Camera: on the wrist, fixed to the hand. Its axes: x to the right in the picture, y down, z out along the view.
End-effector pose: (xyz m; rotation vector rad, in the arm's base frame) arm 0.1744 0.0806 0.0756 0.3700 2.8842 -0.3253
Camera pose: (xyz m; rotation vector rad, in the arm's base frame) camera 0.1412 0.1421 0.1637 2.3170 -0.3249 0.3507
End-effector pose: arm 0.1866 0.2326 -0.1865 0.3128 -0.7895 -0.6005
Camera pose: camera 0.2900 0.2481 -0.2279 -1.3931 -1.0090 2.1352
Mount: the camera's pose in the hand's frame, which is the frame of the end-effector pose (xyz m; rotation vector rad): 0.0240 0.0324 -0.1050 -0.2192 -0.8306 2.9908
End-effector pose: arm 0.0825 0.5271 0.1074 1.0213 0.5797 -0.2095
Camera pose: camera 0.0788 0.6355 0.0775 0.5131 -1.8645 1.8993
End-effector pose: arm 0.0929 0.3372 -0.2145 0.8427 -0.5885 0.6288
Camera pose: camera 0.1094 0.4459 -0.2380 0.6293 1.6464 -1.7654
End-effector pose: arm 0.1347 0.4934 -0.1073 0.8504 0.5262 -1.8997
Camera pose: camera 0.1916 0.5346 -0.1951 -0.0613 -0.8549 0.7814
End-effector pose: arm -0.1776 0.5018 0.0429 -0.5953 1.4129 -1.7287
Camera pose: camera -0.2631 0.5411 -0.0188 0.6937 0.3766 1.0309
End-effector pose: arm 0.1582 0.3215 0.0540 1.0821 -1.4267 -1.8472
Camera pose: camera 0.2342 0.2397 0.0677 -1.6767 -0.9984 0.2699
